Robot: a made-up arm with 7 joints. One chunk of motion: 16 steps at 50 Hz.
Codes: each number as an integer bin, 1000 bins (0 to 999) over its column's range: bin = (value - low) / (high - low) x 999, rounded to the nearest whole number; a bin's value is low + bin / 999 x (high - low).
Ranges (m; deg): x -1.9..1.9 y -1.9..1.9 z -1.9..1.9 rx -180..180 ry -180..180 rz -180..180
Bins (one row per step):
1: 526 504 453 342 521 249
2: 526 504 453 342 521 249
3: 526 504 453 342 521 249
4: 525 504 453 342 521 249
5: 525 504 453 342 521 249
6: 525 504 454 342 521 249
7: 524 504 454 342 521 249
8: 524 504 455 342 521 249
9: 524 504 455 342 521 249
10: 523 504 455 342 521 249
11: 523 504 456 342 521 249
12: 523 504 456 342 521 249
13: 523 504 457 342 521 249
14: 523 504 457 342 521 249
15: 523 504 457 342 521 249
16: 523 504 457 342 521 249
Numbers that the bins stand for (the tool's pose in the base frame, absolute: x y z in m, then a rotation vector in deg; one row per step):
1: 0.1008 0.0171 -0.1769 -56.76 7.75 -90.27
2: 0.1008 0.0171 -0.1769 -56.76 7.75 -90.27
3: 0.1008 0.0171 -0.1769 -56.76 7.75 -90.27
4: 0.0970 0.0171 -0.1769 -56.76 7.75 -90.27
5: 0.0970 0.0171 -0.1769 -56.76 7.75 -90.27
6: 0.0970 0.0171 -0.1731 -56.76 7.75 -90.27
7: 0.0932 0.0171 -0.1731 -56.76 7.75 -90.27
8: 0.0932 0.0171 -0.1693 -56.76 7.75 -90.27
9: 0.0932 0.0171 -0.1693 -56.76 7.75 -90.27
10: 0.0894 0.0171 -0.1693 -56.76 7.75 -90.27
11: 0.0894 0.0171 -0.1655 -56.76 7.75 -90.27
12: 0.0894 0.0171 -0.1655 -56.76 7.75 -90.27
13: 0.0894 0.0171 -0.1617 -56.76 7.75 -90.27
14: 0.0894 0.0171 -0.1617 -56.76 7.75 -90.27
15: 0.0894 0.0171 -0.1617 -56.76 7.75 -90.27
16: 0.0894 0.0171 -0.1617 -56.76 7.75 -90.27

